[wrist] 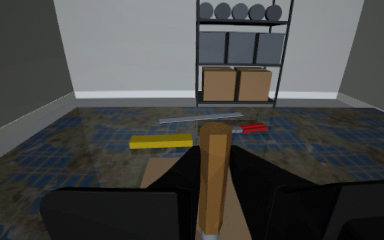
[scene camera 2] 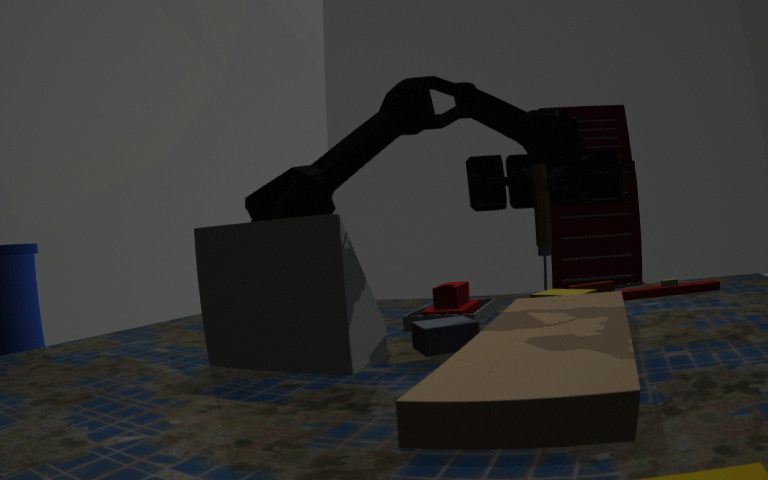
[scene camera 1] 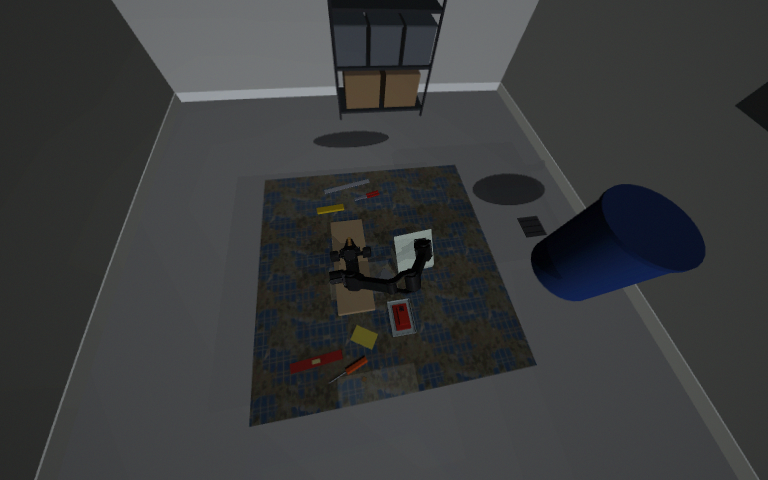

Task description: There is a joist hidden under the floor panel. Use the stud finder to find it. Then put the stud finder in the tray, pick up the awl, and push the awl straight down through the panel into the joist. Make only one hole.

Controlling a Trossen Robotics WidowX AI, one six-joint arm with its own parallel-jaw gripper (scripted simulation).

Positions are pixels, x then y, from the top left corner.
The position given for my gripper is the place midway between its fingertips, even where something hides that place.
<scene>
My gripper (scene camera 2: 539, 183) holds an awl (scene camera 2: 540, 189).
</scene>
